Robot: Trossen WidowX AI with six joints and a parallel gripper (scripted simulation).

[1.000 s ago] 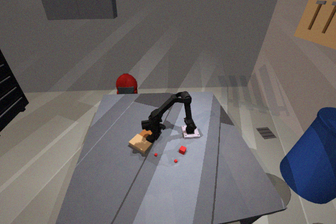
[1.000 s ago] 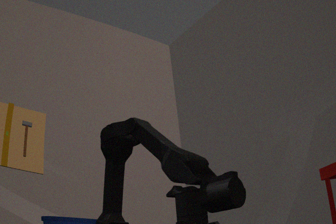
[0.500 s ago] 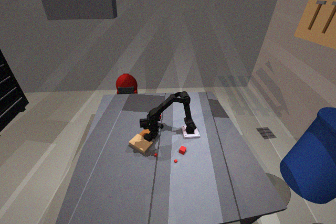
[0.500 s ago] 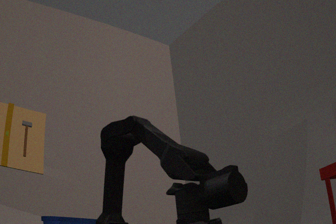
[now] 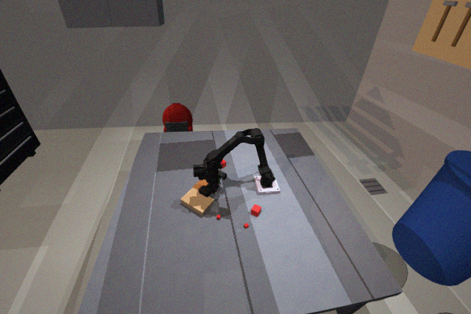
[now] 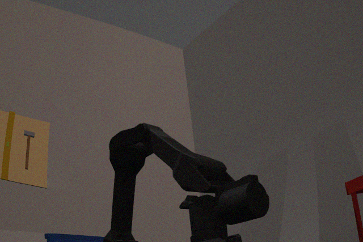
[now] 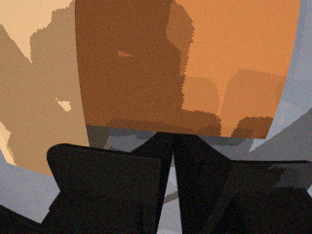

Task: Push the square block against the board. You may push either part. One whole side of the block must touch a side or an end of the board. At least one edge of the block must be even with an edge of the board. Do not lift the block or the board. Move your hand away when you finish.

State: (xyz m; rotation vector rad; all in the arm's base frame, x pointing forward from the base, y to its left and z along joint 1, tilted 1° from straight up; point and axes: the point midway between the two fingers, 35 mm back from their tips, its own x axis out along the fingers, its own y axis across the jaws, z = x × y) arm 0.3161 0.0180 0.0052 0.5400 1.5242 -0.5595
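The orange square block lies 50 mm ahead of my gripper tip, 40 mm to the right of it and 10 mm above it. From my gripper tip the other things lie so: tan board 90 mm ahead, 60 mm to the left, 10 mm above.
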